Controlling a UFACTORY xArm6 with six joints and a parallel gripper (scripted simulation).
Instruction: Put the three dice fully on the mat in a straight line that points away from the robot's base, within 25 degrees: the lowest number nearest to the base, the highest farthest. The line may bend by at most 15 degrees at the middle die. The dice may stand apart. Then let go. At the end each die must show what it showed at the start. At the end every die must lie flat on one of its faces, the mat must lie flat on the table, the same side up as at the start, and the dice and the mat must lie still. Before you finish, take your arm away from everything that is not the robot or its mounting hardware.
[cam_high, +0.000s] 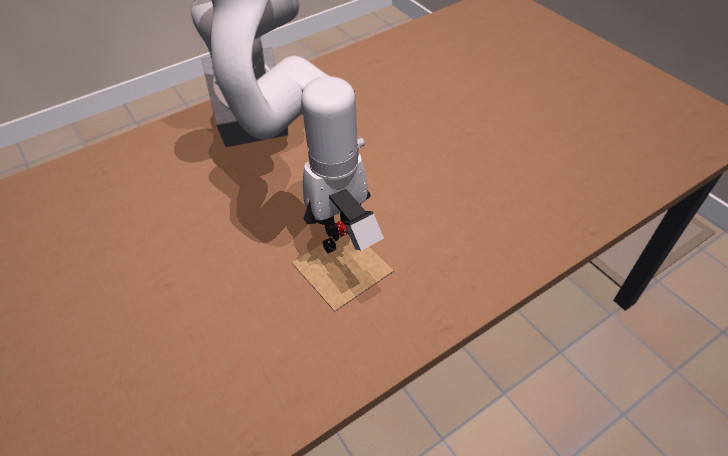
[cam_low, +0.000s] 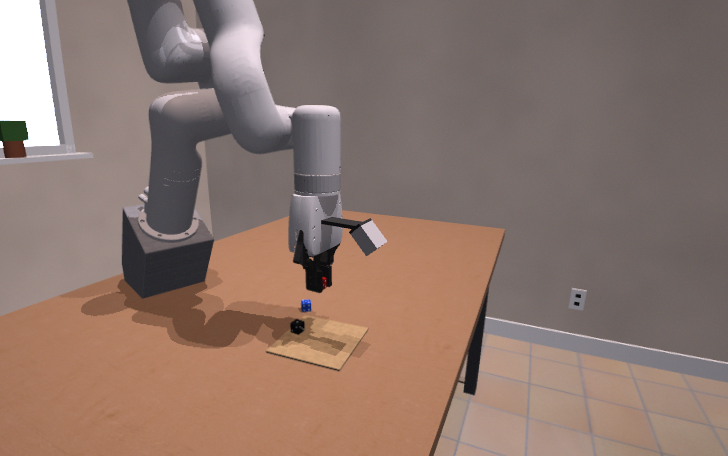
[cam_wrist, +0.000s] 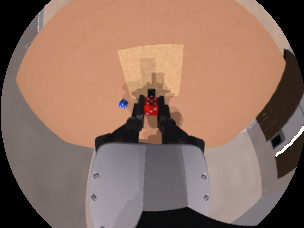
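My hand is 12 cm above the tan mat. The rest, counted from my hand: red die: 1 cm below; black die: 11 cm below, 5 cm behind, 1 cm to the left; blue die: 12 cm below, 10 cm to the left, 8 cm behind.
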